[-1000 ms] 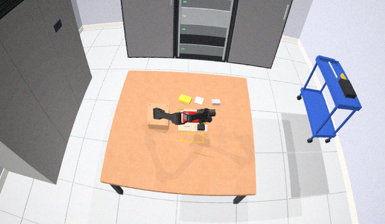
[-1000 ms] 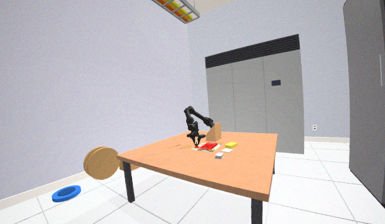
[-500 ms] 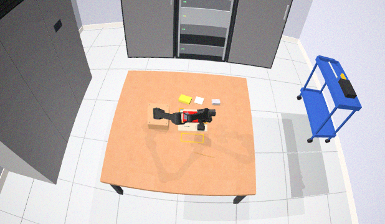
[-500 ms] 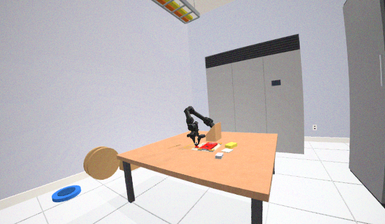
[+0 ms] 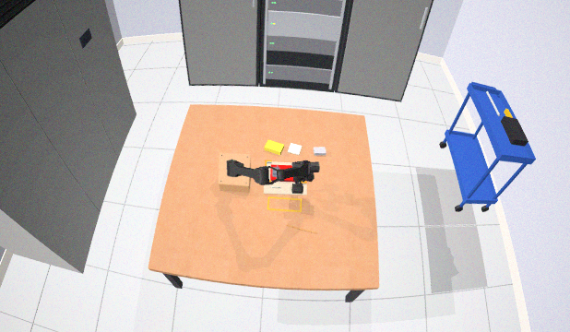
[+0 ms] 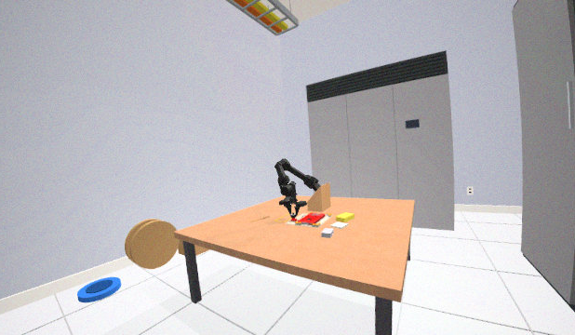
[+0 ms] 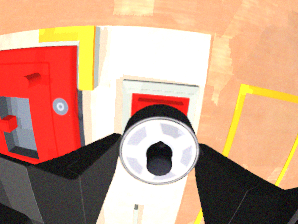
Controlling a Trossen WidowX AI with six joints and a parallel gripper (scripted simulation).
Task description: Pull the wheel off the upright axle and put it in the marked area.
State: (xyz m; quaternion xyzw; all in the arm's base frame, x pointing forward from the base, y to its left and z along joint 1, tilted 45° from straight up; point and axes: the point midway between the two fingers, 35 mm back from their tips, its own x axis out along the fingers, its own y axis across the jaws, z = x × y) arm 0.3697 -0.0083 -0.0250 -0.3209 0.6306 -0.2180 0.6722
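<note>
The black axle is 10 mm below my gripper tip. Round my gripper tip: wheel right at my gripper tip; grey block 310 mm to the left, 100 mm ahead, 30 mm below; white block 300 mm to the left, 50 mm behind, 40 mm below.
</note>
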